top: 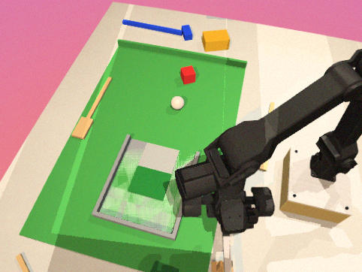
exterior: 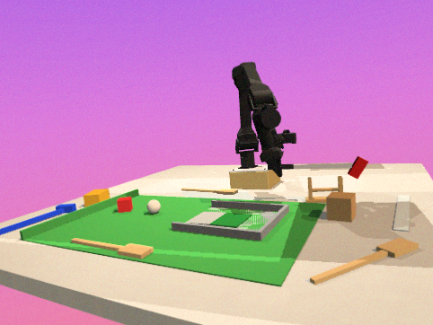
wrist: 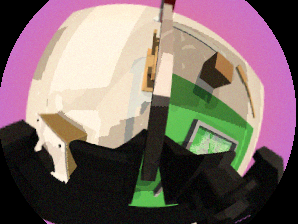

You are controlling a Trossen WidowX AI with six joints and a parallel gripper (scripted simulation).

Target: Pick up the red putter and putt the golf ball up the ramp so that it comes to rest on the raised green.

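The red putter lies 11 cm to the left of my gripper tip, 3 cm behind it and 2 cm above it. Also, from my gripper tip: white golf ball: 35 cm to the right, 21 cm ahead, 6 cm below; then green mat: 25 cm ahead, 23 cm to the right, 8 cm below; then brown cube: 19 cm to the left, 12 cm ahead, 5 cm below.
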